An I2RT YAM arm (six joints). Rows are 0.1 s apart.
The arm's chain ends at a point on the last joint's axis. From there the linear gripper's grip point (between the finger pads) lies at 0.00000 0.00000 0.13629 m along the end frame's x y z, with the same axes.
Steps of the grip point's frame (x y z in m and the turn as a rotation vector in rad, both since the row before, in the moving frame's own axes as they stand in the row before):
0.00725, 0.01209, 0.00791, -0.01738, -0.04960, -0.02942
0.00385, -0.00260, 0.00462, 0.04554, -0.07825, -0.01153
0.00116, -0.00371, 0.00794, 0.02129, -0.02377, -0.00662
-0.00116, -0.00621, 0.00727, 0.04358, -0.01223, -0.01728
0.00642, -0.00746, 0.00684, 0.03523, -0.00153, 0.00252
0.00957, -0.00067, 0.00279, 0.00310, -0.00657, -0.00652
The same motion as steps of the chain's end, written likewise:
0.01397, 0.00962, 0.00810, -0.01738, -0.04960, -0.02942
0.01454, 0.00354, 0.00518, 0.04554, -0.07825, -0.01153
0.00441, -0.00082, 0.00801, 0.02129, -0.02377, -0.00662
0.00056, -0.00029, 0.00741, 0.04358, -0.01223, -0.01728
0.00662, -0.00266, 0.00692, 0.03523, -0.00153, 0.00252
0.01047, -0.00025, 0.00279, 0.00310, -0.00657, -0.00652

